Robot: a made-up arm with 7 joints.
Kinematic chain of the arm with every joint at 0, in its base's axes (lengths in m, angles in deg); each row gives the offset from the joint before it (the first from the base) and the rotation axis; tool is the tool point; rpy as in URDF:
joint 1: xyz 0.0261 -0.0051 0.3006 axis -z
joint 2: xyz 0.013 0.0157 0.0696 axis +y
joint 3: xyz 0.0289 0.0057 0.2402 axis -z
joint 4: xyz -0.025 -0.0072 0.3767 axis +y
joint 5: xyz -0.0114 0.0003 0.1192 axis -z
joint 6: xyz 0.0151 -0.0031 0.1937 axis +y
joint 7: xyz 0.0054 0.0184 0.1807 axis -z
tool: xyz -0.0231 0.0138 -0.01 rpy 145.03 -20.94 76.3
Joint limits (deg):
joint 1: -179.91..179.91
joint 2: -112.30..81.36
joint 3: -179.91..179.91
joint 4: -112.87..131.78
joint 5: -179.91..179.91
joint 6: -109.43..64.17
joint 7: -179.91..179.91
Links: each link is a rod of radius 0.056 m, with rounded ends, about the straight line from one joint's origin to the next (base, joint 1, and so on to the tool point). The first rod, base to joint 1, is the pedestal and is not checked.
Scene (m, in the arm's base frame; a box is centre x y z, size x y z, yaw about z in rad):
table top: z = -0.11
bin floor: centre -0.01 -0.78 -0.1 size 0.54 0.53 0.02 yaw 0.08
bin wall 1: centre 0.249 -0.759 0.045 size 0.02 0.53 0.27 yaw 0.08
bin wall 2: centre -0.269 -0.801 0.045 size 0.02 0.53 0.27 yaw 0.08
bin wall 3: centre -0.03 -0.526 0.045 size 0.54 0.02 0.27 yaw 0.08
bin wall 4: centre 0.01 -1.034 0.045 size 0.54 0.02 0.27 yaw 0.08
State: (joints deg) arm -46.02 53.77 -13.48 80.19 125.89 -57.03 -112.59
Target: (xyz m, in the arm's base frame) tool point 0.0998 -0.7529 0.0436
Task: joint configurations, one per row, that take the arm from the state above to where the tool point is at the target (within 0.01 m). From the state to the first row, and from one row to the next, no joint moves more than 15 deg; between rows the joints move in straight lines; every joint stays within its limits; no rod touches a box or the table.
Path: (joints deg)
1: -31.41 54.25 -7.38 81.36 126.56 -54.36 -113.00
2: -16.80 54.74 -1.28 82.52 127.24 -51.68 -113.40
3: -2.19 55.22 4.81 83.69 127.91 -49.01 -113.81
4: 12.42 55.70 10.91 84.85 128.58 -46.34 -114.22
5: 27.03 56.18 17.01 86.02 129.26 -43.66 -114.62
6: 41.64 56.67 23.11 87.18 129.93 -40.99 -115.03
7: 56.25 57.15 29.21 88.35 130.61 -38.32 -115.44
8: 70.86 57.63 35.30 89.51 131.28 -35.64 -115.85
9: 71.94 69.50 32.69 85.14 130.30 -33.53 -116.22
10: 73.02 81.36 30.07 80.76 129.32 -31.42 -116.59

